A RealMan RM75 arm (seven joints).
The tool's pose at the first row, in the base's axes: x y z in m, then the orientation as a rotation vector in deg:
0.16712, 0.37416, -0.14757, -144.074, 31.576, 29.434
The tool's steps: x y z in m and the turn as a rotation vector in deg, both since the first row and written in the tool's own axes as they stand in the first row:
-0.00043, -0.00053, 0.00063, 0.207, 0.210, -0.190
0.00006, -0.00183, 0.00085, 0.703, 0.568, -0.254
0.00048, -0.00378, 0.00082, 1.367, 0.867, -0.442
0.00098, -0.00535, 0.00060, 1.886, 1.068, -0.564
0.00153, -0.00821, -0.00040, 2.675, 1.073, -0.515
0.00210, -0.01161, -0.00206, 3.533, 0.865, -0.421
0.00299, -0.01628, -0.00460, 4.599, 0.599, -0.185
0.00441, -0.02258, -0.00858, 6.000, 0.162, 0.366
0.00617, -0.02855, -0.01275, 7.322, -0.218, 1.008
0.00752, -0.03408, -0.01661, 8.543, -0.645, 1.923
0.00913, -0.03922, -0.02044, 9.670, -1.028, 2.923
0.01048, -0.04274, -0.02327, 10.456, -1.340, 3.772
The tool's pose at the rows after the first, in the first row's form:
0.16685, 0.37504, -0.14767, -143.988, 31.437, 29.023
0.16783, 0.37605, -0.14755, -143.665, 31.551, 28.363
0.16911, 0.37745, -0.14694, -143.177, 31.503, 27.666
0.17033, 0.37843, -0.14637, -142.778, 31.485, 27.172
0.17239, 0.37997, -0.14469, -142.023, 31.644, 26.877
0.17489, 0.38158, -0.14228, -141.116, 31.788, 26.832
0.17848, 0.38361, -0.13881, -139.969, 32.110, 26.828
0.18364, 0.38598, -0.13378, -138.390, 32.796, 27.011
0.18898, 0.38790, -0.12888, -136.890, 33.596, 27.183
0.19369, 0.38975, -0.12423, -135.416, 34.694, 27.541
0.19843, 0.39124, -0.11986, -134.025, 35.890, 27.905
0.20193, 0.39208, -0.11682, -133.003, 36.885, 28.261

